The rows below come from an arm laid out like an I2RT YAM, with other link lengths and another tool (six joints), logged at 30 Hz.
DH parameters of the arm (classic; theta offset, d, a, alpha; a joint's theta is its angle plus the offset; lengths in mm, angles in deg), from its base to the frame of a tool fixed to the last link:
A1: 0 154.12 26.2 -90
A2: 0 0 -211.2 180
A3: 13.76 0 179.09 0
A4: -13.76 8.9 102.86 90
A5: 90 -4.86 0 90
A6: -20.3 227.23 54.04 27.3
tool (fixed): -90 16.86 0 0
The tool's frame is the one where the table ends.
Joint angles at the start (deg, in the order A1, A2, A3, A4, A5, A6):
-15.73 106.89 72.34 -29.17 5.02 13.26
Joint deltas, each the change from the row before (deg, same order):
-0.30 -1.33 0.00 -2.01 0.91 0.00
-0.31 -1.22 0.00 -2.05 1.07 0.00
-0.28 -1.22 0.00 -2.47 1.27 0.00
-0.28 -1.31 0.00 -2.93 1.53 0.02
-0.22 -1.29 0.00 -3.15 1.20 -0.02
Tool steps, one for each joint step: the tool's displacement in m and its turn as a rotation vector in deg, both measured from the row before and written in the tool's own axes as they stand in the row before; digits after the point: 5 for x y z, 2 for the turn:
-0.00202 0.00588 -0.00873 -0.94 -0.82 -0.25
-0.00322 0.00648 -0.00885 -1.05 -1.00 -0.33
-0.00558 0.00682 -0.01011 -1.12 -1.43 -0.48
-0.00767 0.00770 -0.01176 -1.28 -1.83 -0.64
-0.00906 0.00579 -0.01183 -0.85 -2.01 -0.61

